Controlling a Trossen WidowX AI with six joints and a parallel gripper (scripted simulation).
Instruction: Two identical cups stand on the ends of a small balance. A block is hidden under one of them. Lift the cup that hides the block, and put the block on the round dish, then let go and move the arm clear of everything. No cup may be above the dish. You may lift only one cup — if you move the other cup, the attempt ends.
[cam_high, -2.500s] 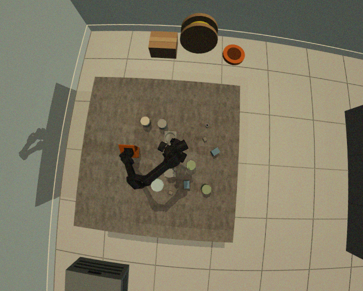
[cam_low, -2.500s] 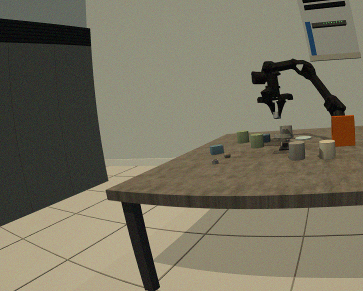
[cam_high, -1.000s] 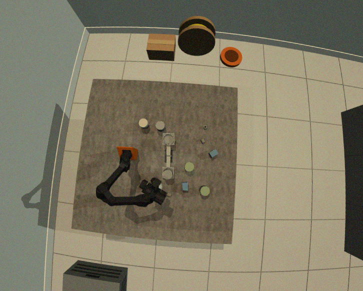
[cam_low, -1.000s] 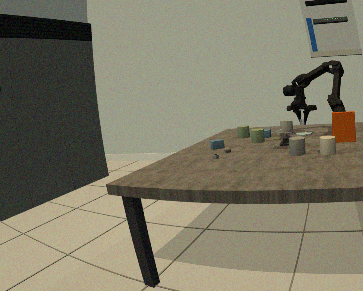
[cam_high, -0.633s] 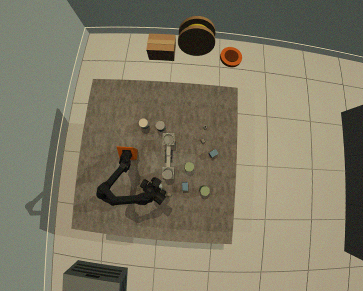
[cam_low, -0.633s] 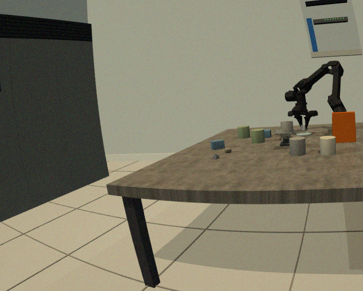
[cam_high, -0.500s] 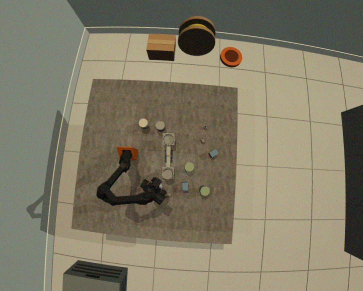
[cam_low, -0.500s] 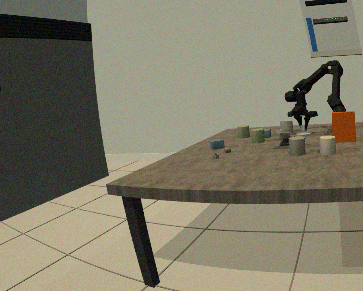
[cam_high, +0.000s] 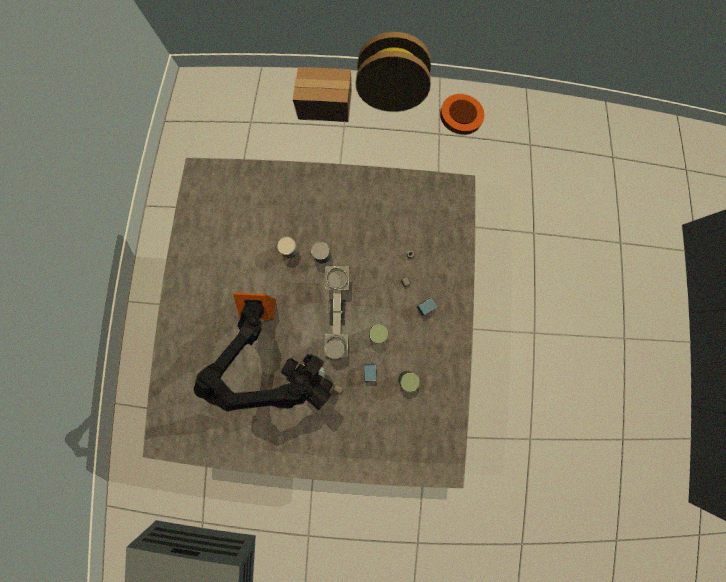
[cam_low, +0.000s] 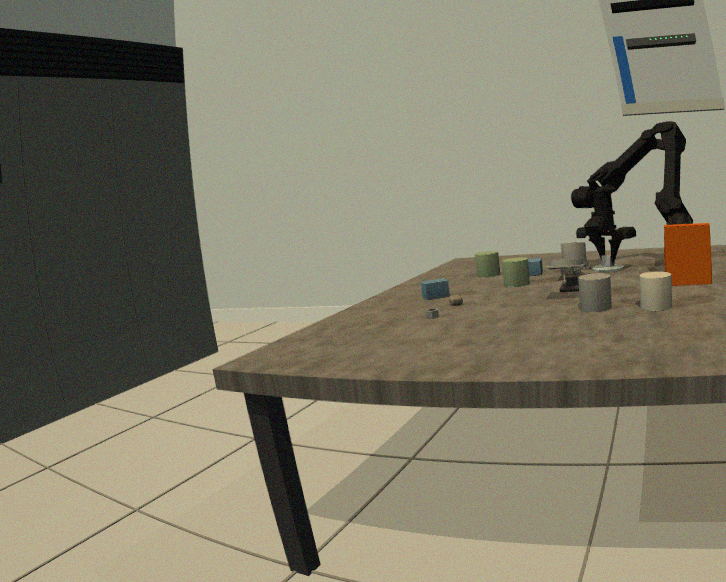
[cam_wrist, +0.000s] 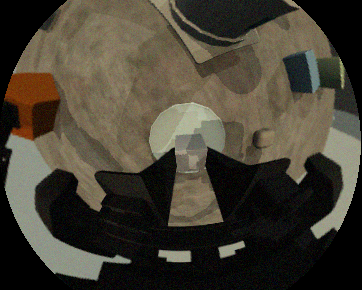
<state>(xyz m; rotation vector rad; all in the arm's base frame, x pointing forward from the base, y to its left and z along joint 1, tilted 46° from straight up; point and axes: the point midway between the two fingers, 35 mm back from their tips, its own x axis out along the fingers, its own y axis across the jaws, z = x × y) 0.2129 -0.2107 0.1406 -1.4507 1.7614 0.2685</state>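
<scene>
The round dish is 1 cm below my gripper tip. Also, from my gripper tip: cream cylinder 14 cm behind, 49 cm to the left, 2 cm above.
</scene>
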